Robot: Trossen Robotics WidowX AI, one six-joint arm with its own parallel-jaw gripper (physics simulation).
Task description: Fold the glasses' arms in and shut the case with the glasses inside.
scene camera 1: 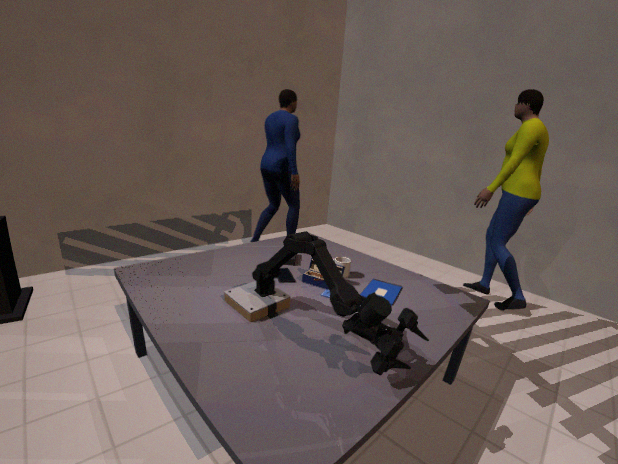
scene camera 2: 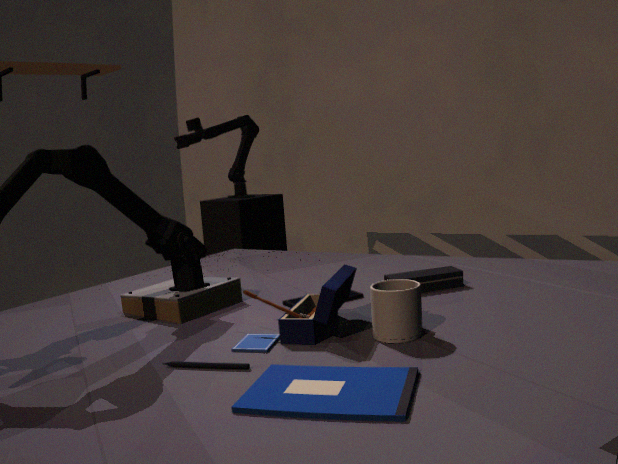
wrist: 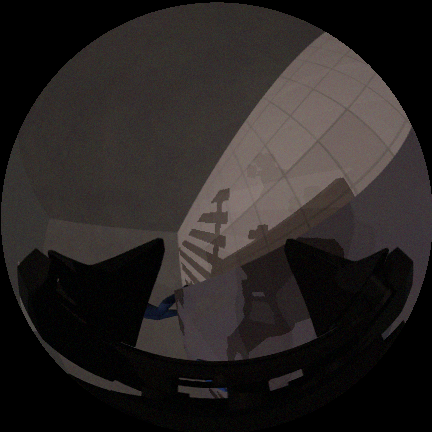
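Where they show: gripper, fingertip midpoint: point(scene camera 1: 419, 354) point(wrist: 226, 245); arm's base, link origin: point(scene camera 1: 265, 291) point(scene camera 2: 189, 287).
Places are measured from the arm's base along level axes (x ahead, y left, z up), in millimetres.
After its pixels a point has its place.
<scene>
The dark blue glasses case point(scene camera 1: 314, 281) point(scene camera 2: 297, 331) @[x 346, y -47, z -25 mm] stands on the table with its lid point(scene camera 2: 336, 296) @[x 394, y -2, z 27 mm] raised and tilted. The glasses point(scene camera 2: 272, 303) @[x 278, y -30, z 9 mm] lie in the case. One brown arm sticks up and out over the case's rim, towards the robot's base; the rest of the glasses is largely hidden by the case walls and lid. My gripper point(scene camera 1: 418, 354) @[x 121, y -627, z 67 mm] point(wrist: 226, 245) @[x 121, y -627, z 67 mm] is open and empty. It hangs above the table near its front right edge in scene camera 1, well away from the case. The case and glasses do not show clearly in the wrist view.
A beige mug point(scene camera 1: 345, 270) @[x 454, y 22, z -3 mm] point(scene camera 2: 396, 313) @[x 488, y 26, z 3 mm] stands beside the case, behind its lid. A blue notebook point(scene camera 1: 371, 287) @[x 492, y -125, z -40 mm] point(scene camera 2: 260, 396) @[x 459, y -240, z -40 mm], a small light-blue square point(scene camera 2: 254, 343) @[x 290, y -91, z -43 mm] and a black pen point(scene camera 2: 210, 366) @[x 312, y -203, z -43 mm] lie nearby. A long black box point(scene camera 2: 440, 281) @[x 387, y 352, z -29 mm] lies beyond the mug. Two people stand beyond the table.
</scene>
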